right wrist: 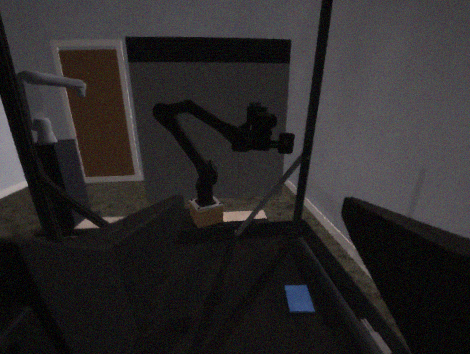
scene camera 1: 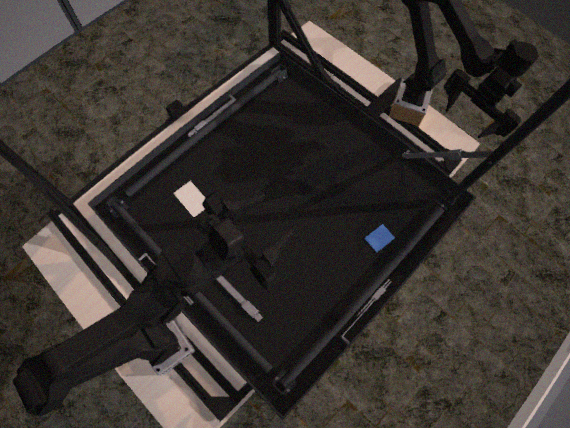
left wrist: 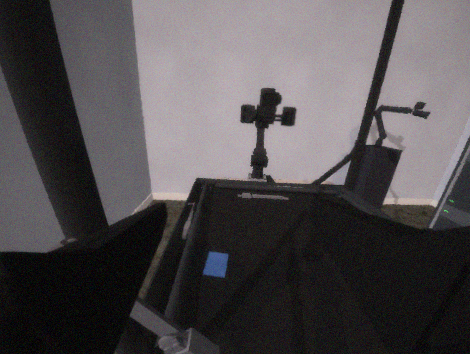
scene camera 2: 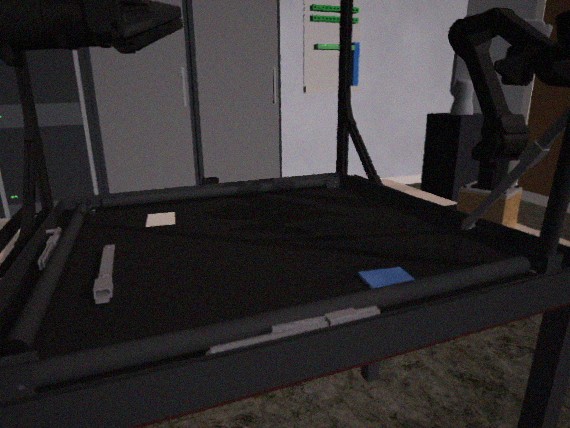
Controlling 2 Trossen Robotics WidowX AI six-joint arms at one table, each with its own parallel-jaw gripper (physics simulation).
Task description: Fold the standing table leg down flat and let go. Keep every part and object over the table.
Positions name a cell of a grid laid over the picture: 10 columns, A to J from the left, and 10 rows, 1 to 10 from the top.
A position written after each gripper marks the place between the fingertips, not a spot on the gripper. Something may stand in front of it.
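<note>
Blue square (scene camera 2: G7). Grey brace (left wrist: D9), tabletop (left wrist: F8), table leg (left wrist: A3). Left gripper (scene camera 2: J2), (scene camera 1: I3), (left wrist: F6), (right wrist: F5). Right gripper (scene camera 2: D1), (left wrist: F4), (right wrist: F6).
</note>
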